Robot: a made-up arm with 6 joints.
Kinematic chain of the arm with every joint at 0, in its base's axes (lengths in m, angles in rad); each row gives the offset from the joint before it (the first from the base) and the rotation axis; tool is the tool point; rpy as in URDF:
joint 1: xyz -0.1 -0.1 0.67 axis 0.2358 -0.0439 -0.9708
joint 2: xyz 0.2 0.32 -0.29 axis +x
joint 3: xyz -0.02 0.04 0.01 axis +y
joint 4: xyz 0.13 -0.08 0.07 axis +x
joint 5: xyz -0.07 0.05 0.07 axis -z
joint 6: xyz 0 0.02 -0.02 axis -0.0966 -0.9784 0.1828
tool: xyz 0.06 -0.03 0.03 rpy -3.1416 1.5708 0
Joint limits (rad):
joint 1: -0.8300..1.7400
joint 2: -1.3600..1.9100
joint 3: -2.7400..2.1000
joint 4: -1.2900..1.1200
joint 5: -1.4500..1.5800
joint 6: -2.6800..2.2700
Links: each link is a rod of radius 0.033 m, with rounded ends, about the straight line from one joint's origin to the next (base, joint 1, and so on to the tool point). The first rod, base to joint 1, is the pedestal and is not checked.
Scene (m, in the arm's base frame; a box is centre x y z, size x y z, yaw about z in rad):
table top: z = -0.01
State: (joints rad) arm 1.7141 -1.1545 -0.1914 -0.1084 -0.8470 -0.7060
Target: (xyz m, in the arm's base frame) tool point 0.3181 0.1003 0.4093
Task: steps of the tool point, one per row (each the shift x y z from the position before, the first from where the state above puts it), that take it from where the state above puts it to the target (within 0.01 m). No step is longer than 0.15 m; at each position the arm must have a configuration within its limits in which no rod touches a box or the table.
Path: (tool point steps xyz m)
1: 0.0319 0.1035 -0.0104
2: 0.0063 0.1053 -0.0124
3: -0.0180 0.1007 -0.0139
4: -0.0394 0.0912 -0.0144
5: -0.0568 0.0776 -0.0144

